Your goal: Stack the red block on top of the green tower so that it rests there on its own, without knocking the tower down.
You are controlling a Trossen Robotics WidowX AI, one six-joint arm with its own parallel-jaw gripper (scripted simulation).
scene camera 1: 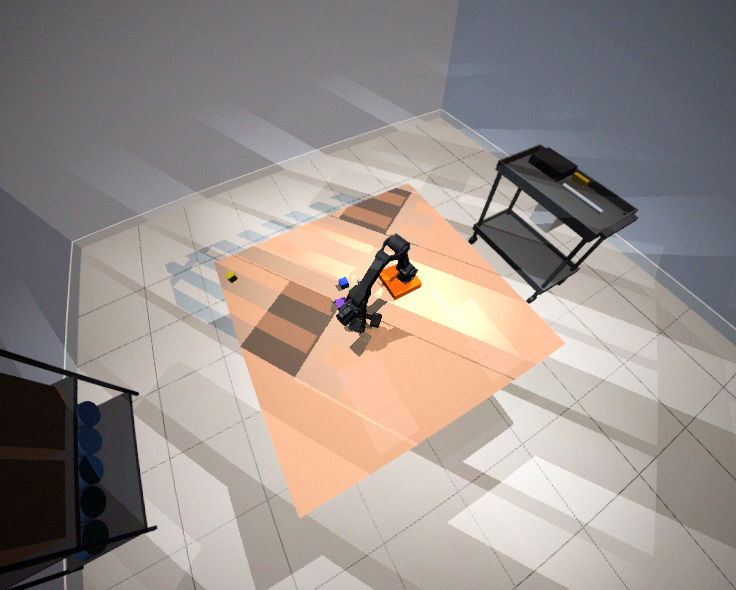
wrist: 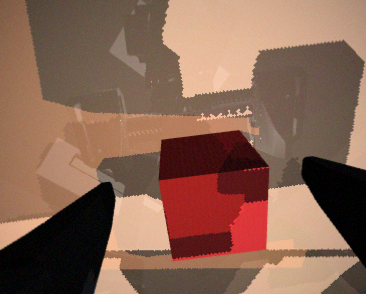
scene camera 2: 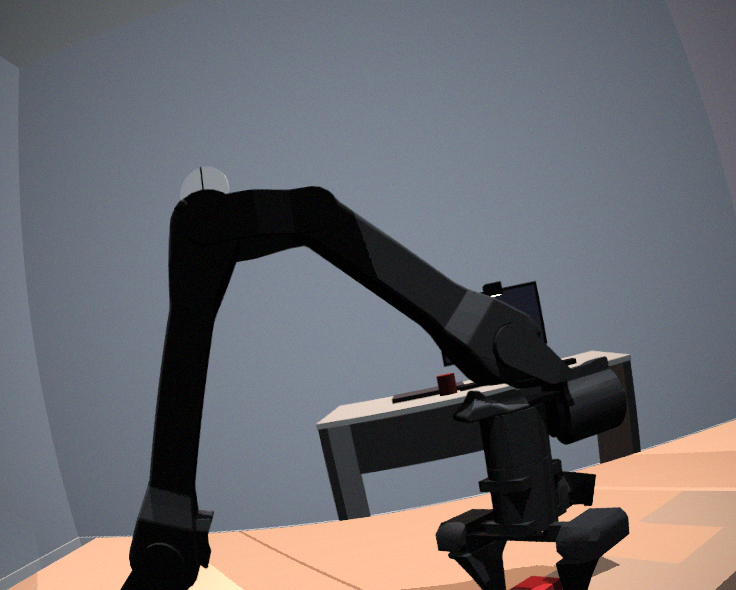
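Note:
A red block (wrist: 214,187) is here in the scene. So is my gripper (wrist: 207,178), which is open and holds nothing.

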